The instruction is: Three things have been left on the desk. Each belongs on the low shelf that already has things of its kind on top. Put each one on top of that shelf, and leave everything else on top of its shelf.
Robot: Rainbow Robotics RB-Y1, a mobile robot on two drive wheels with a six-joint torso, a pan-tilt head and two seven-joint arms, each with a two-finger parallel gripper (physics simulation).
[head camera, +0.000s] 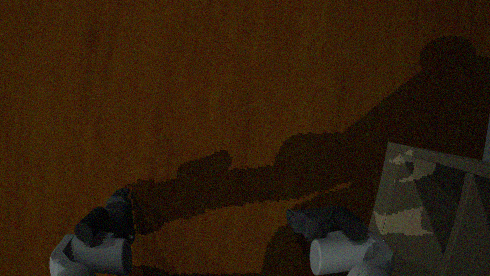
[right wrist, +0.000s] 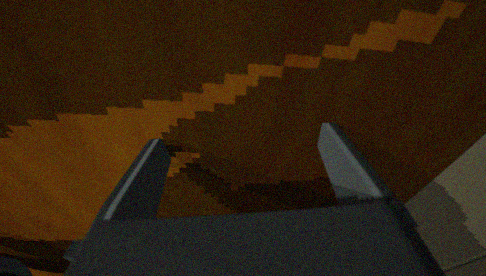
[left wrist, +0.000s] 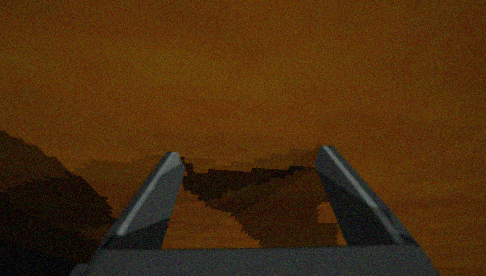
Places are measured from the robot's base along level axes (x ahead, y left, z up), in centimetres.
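Where they show: left gripper, fingertip midpoint: (head camera: 128,211) (left wrist: 248,157); right gripper, fingertip midpoint: (head camera: 310,211) (right wrist: 240,141).
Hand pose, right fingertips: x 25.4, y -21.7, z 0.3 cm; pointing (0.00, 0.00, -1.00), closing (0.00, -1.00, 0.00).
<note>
After its pixels a point has its place.
My left gripper (head camera: 124,192) (left wrist: 248,157) @(x 25.8, y 21.1, z 0.1 cm) is open and empty, above the brown wooden floor at the lower left of the head view. My right gripper (head camera: 290,216) (right wrist: 240,141) @(x 25.4, y -21.8, z 0.3 cm) is open and empty, above the floor at the lower right of the head view. The desk and the three things on it do not show in these views. A beige shelf unit (head camera: 440,158) @(x 40.8, y -41.9, z 24.2 cm) (right wrist: 467,197) @(x 19.9, y -38.3, z 2.7 cm) shows in part at the right of the head view and the lower right of the right wrist view, to the right of my right gripper. No objects can be made out on it.
The dark wooden floor (head camera: 150,75) @(x 56.9, y 14.4, z 0.1 cm) (left wrist: 240,75) @(x 25.6, y 26.9, z 0.1 cm) (right wrist: 50,175) @(x 23.2, y -5.4, z 0.1 cm) carries broad shadows of the robot. The shelf unit stands close beside my right arm. A thin pale strip (head camera: 487,142) @(x 40.7, y -80.7, z 1.0 cm) shows at the right edge of the head view. The picture is dim and grainy.
</note>
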